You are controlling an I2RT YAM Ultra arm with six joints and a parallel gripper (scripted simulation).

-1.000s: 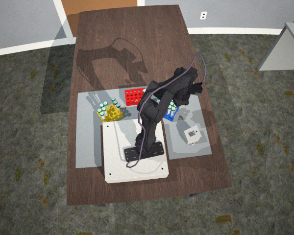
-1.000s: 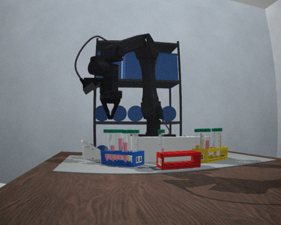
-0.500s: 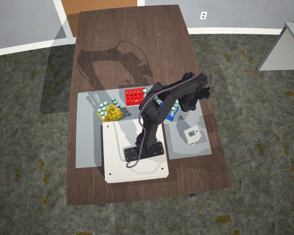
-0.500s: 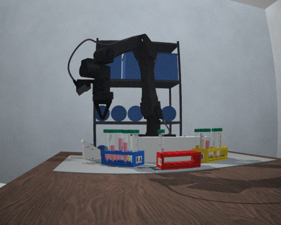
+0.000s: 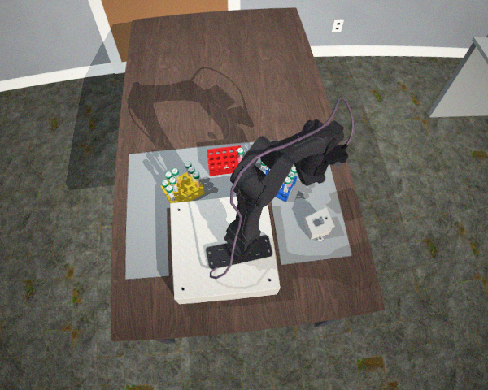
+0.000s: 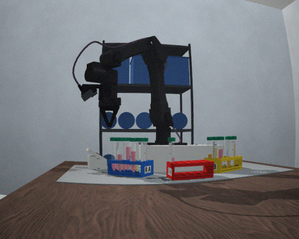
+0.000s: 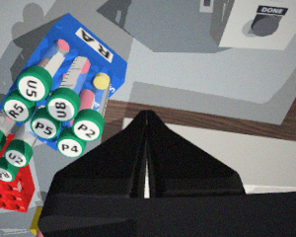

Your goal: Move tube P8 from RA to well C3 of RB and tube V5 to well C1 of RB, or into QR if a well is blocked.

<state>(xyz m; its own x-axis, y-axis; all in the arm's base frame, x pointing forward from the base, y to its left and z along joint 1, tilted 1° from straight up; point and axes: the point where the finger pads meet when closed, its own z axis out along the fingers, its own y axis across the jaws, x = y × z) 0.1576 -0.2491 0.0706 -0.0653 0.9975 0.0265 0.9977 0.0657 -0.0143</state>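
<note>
Right now my hand is 100 mm past the done button, 30 mm to the left of it and 110 mm above it. Also, from my hand: red rack QR (220 mm ahead, 220 mm to the left, 140 mm below); then rack RA (90 mm ahead, 60 mm to the left, 140 mm below); then capped tube (130 mm ahead, 330 mm to the left, 100 mm below).
</note>
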